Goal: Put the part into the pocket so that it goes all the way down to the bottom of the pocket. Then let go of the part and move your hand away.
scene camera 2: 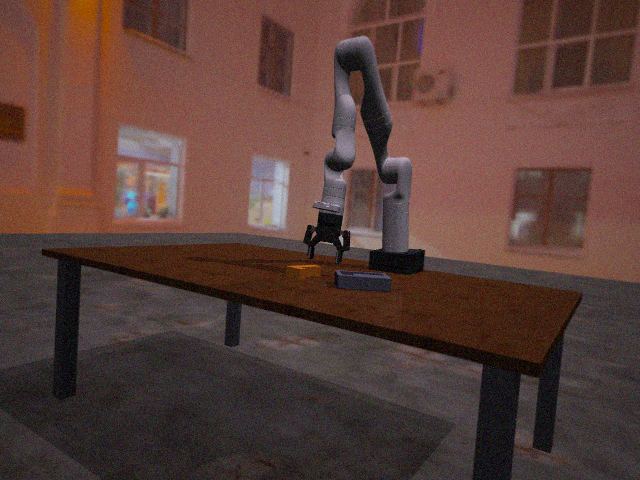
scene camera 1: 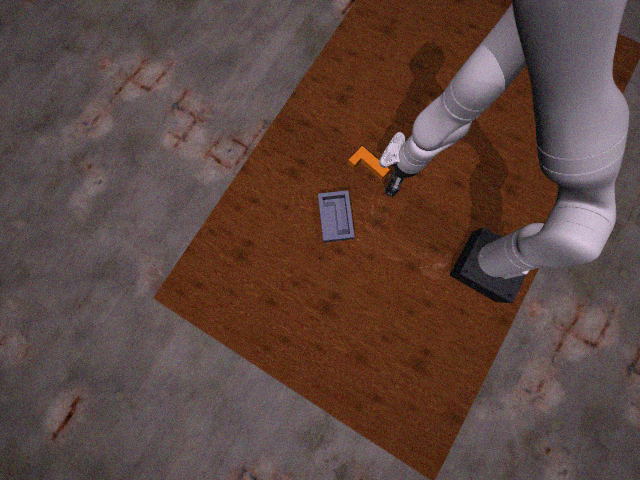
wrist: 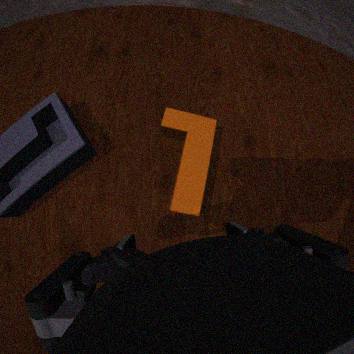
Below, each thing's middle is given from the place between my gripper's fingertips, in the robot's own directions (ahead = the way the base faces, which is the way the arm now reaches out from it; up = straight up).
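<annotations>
I can see the orange part (wrist: pixel 197 131), and it's 3 cm below my hand, 1 cm to the right of it and 8 cm ahead of it.
</annotations>
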